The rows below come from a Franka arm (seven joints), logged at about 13 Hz.
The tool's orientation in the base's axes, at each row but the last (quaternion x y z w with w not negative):
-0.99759 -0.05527 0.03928 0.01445
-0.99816 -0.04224 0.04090 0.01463
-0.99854 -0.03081 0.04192 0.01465
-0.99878 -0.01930 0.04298 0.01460
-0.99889 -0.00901 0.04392 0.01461
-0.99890 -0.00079 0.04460 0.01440
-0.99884 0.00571 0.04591 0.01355
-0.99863 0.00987 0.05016 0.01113
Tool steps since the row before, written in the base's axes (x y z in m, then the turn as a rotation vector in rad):
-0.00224 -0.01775 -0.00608 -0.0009 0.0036 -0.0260
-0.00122 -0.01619 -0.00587 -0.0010 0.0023 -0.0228
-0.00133 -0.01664 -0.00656 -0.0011 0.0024 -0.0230
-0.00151 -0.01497 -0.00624 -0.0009 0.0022 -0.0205
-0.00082 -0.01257 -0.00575 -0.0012 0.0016 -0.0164
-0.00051 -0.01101 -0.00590 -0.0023 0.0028 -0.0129
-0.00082 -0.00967 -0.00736 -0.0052 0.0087 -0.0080
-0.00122 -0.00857 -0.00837 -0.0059 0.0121 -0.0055
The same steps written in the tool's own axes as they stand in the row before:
-0.00373 0.01759 0.00580 0.0015 -0.0028 0.0261
-0.00212 0.01622 0.00553 0.0010 -0.0016 0.0229
-0.00182 0.01673 0.00620 0.0010 -0.0017 0.0231
-0.00157 0.01509 0.00593 0.0009 -0.0016 0.0206
-0.00056 0.01272 0.00544 0.0003 -0.0011 0.0165
-0.00001 0.01118 0.00560 -0.0011 -0.0024 0.0131
-0.00004 0.00987 0.00713 -0.0045 -0.0084 0.0087
-0.00021 0.00877 0.00825 -0.0055 -0.0119 0.0063

